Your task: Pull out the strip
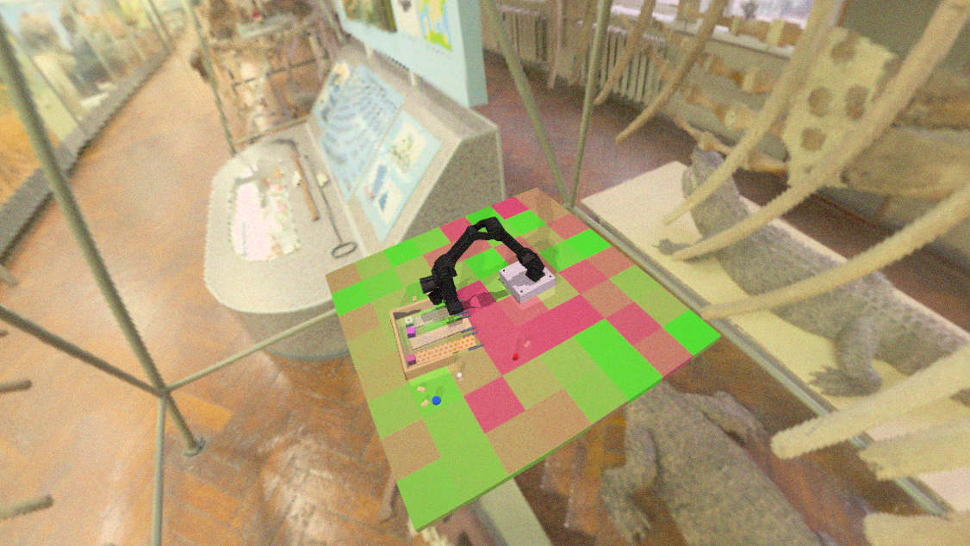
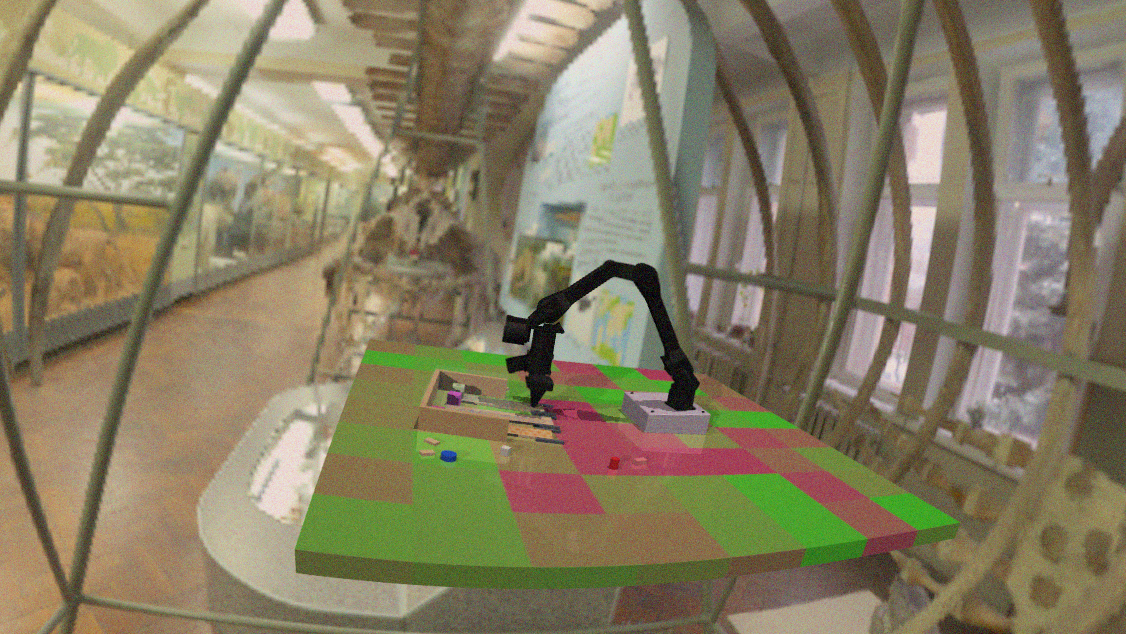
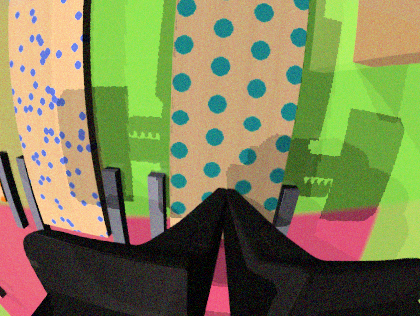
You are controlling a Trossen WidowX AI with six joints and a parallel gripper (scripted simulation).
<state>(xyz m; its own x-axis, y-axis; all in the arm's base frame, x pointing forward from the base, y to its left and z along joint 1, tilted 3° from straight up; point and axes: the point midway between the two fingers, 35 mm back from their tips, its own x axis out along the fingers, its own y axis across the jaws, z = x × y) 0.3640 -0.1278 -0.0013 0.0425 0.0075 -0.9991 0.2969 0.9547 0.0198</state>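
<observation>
Right now the labelled cube is 19 cm ahead of my gripper tip, 6 cm to the right of it and 1 cm above it. Also, from my gripper tip: blue disc: 31 cm to the left, 29 cm ahead; then red cylinder: 37 cm to the left, 4 cm behind, 1 cm above; then blue-speckled strip: 11 cm ahead, 7 cm to the left.
</observation>
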